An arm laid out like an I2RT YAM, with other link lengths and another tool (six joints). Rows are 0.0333 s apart.
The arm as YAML. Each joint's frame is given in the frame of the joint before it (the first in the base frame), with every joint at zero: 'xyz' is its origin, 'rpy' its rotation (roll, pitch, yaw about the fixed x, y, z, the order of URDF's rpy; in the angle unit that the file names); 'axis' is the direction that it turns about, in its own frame. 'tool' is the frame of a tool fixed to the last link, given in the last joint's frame.
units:
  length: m
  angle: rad
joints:
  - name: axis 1
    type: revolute
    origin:
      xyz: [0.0, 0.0, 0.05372]
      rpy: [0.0, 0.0, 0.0]
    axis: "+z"
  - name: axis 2
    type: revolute
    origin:
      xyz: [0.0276, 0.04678, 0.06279]
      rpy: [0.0, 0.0, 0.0]
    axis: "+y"
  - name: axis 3
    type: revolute
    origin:
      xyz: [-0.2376, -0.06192, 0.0]
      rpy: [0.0, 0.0, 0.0]
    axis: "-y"
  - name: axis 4
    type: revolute
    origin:
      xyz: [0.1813, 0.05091, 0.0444]
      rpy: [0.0, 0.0, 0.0]
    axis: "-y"
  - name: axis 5
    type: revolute
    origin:
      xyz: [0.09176, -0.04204, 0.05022]
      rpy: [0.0, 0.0, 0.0]
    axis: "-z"
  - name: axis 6
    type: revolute
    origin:
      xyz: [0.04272, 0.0, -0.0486]
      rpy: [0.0, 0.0, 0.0]
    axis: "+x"
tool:
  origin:
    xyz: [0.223, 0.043, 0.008]
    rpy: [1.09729, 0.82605, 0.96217]
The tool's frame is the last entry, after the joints.
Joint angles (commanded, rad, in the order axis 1, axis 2, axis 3, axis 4, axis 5, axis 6), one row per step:
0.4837, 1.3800, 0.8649, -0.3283, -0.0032, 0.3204
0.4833, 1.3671, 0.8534, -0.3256, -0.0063, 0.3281
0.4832, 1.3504, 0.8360, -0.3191, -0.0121, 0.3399
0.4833, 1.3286, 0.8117, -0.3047, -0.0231, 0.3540
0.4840, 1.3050, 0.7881, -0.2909, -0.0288, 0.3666
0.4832, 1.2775, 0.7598, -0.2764, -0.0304, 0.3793
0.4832, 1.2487, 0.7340, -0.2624, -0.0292, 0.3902
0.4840, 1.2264, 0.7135, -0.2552, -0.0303, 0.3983
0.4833, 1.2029, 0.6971, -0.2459, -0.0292, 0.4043
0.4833, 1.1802, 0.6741, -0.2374, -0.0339, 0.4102
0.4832, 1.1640, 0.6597, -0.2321, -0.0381, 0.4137
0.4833, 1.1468, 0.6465, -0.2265, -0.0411, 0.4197
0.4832, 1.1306, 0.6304, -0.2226, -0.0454, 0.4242
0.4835, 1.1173, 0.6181, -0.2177, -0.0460, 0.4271
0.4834, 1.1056, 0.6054, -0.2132, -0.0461, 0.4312
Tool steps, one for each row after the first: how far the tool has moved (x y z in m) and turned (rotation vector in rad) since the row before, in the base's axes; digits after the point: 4 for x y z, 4 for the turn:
-0.0018, -0.0004, 0.0010, 0.0085, -0.0001, -0.0041
-0.0026, 0.0000, 0.0010, 0.0135, 0.0006, -0.0050
-0.0031, 0.0013, 0.0021, 0.0210, -0.0021, -0.0028
-0.0024, 0.0004, 0.0027, 0.0176, -0.0060, -0.0046
-0.0023, -0.0014, 0.0021, 0.0150, -0.0072, -0.0088
-0.0016, -0.0015, 0.0033, 0.0138, -0.0116, -0.0086
-0.0026, -0.0009, 0.0013, 0.0099, -0.0047, -0.0041
-0.0005, -0.0011, 0.0040, 0.0107, -0.0127, -0.0056
-0.0033, -0.0005, 0.0005, 0.0104, -0.0036, -0.0006
-0.0022, 0.0000, 0.0010, 0.0080, -0.0037, 0.0006
-0.0016, -0.0001, 0.0020, 0.0101, -0.0053, -0.0017
-0.0028, -0.0004, -0.0002, 0.0073, -0.0005, 0.0001
-0.0014, -0.0005, 0.0006, 0.0050, -0.0039, -0.0012
-0.0014, -0.0009, -0.0003, 0.0043, -0.0015, -0.0027

